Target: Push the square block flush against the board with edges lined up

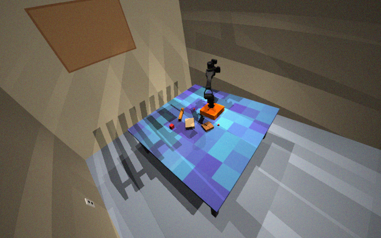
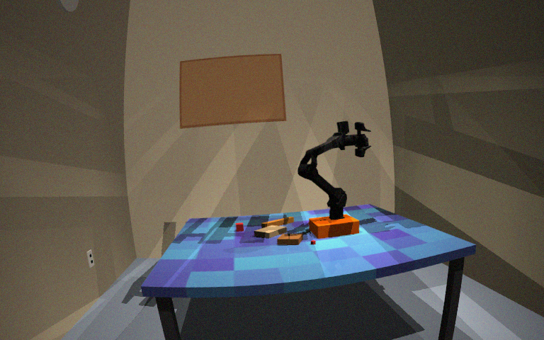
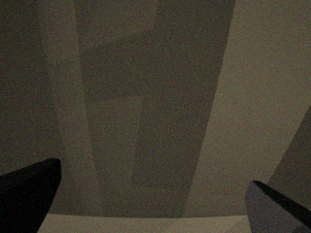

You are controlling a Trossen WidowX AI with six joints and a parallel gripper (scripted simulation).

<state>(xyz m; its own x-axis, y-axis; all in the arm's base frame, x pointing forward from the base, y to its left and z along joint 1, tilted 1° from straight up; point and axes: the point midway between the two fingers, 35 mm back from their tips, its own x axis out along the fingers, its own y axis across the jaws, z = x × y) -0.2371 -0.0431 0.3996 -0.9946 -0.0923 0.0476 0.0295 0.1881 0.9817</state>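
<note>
Now: gripper tip 560 mm short of the brown square block, 450 mm above it and 130 mm to the right of it. Round my gripper tip: long narrow orange board: 490 mm ahead, 450 mm below, 260 mm to the right; pale tan flat slab: 590 mm ahead, 450 mm below, 70 mm to the right; small red cube: 720 mm ahead, 440 mm below, 240 mm to the right.
</note>
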